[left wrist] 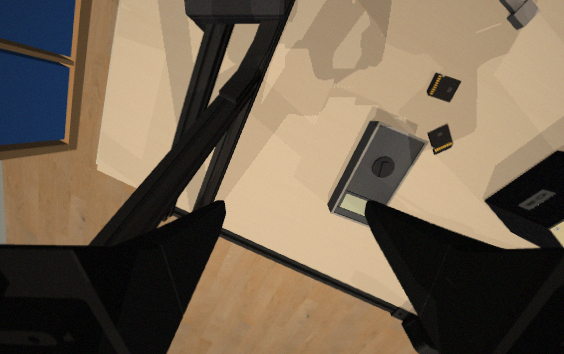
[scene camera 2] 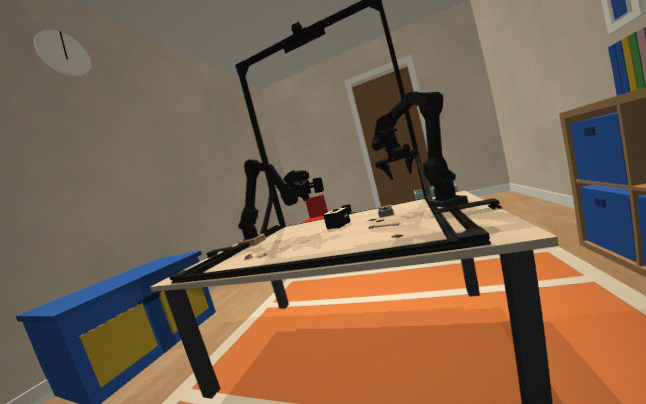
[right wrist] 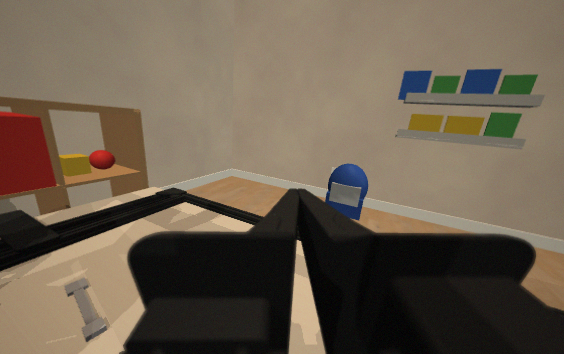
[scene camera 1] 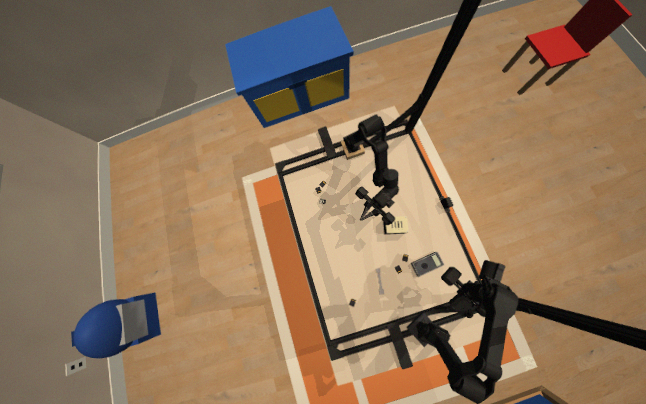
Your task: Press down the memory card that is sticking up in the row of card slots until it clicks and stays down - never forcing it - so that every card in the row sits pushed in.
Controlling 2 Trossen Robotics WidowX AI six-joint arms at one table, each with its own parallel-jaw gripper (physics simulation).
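Places are measured from the left arm's base along level axes (x ahead, y right, z down), in centimetres.
Pixels of known places: left gripper, fingertip midpoint: (left wrist: 295, 207) (scene camera 2: 401, 176) (scene camera 1: 456, 289); right gripper, fingertip midpoint: (scene camera 2: 301, 185) (right wrist: 296, 196) (scene camera 1: 360, 220); left arm's base, origin of the base link: (scene camera 2: 446, 198) (scene camera 1: 424, 329); right arm's base, origin of the base link: (scene camera 2: 251, 237) (scene camera 1: 352, 146).
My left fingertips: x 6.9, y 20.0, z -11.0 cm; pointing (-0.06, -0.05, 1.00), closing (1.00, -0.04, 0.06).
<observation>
Ahead of a thing's pixels: the offset from my left fingertips to its top centre.
The card slot block @(dz +7.6, dx +33.1, dy +3.3 cm) (scene camera 1: 396, 230) (scene camera 2: 337, 218) (left wrist: 531, 192) is black with a cream top and stands on the table. Several dark card lines show on its top in scene camera 1; which card sticks up is too small to tell. In the left wrist view part of the block shows at the right edge. My right gripper (scene camera 1: 363, 218) (right wrist: 296, 196) is shut and empty, above the table to the left of the block in scene camera 1, pointing roughly level. My left gripper (left wrist: 295, 207) (scene camera 2: 401, 175) is open and empty, high over the table's right part in scene camera 2.
A grey device @(dz +11.7, dx +10.4, dy +1.7 cm) (scene camera 1: 425, 266) (left wrist: 395, 145) with a round dial lies near the block. Two loose cards @(dz +14.5, dx +17.3, dy -9.6 cm) (left wrist: 444, 87) @(dz +14.5, dx +18.9, dy -3.5 cm) (left wrist: 440, 139) lie beside it. A grey bar-shaped tool @(dz +14.0, dx +19.3, dy -19.7 cm) (scene camera 1: 380, 281) (right wrist: 86, 309) and another card @(dz +14.5, dx +20.9, dy -35.8 cm) (scene camera 1: 352, 302) lie further off. Small items @(dz +14.5, dx +72.5, dy -11.3 cm) (scene camera 1: 318, 190) lie at the far left.
</observation>
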